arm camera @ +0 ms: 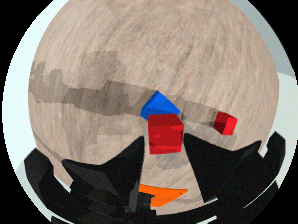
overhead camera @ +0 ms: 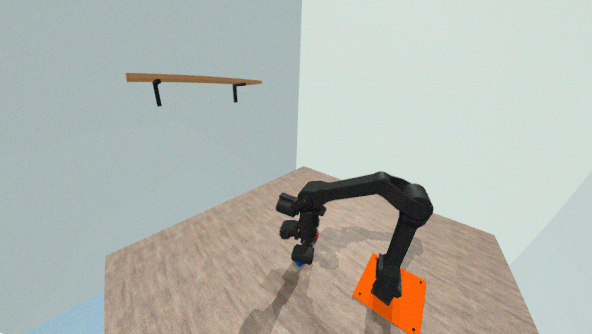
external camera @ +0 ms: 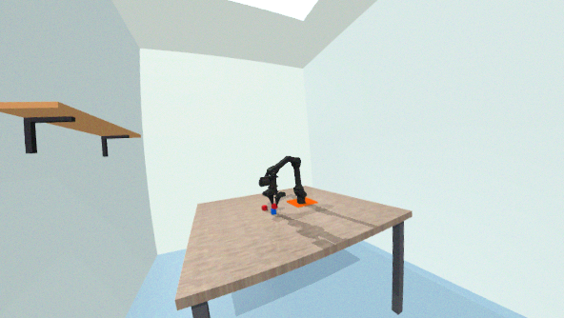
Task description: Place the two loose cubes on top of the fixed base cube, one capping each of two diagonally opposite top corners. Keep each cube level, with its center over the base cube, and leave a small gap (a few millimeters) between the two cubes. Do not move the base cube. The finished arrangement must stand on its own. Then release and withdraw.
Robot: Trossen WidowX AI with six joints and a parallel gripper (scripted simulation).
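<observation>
Now: the blue cube 2 cm ahead of my gripper tip, 1 cm to the left of it and 4 cm below it.
</observation>
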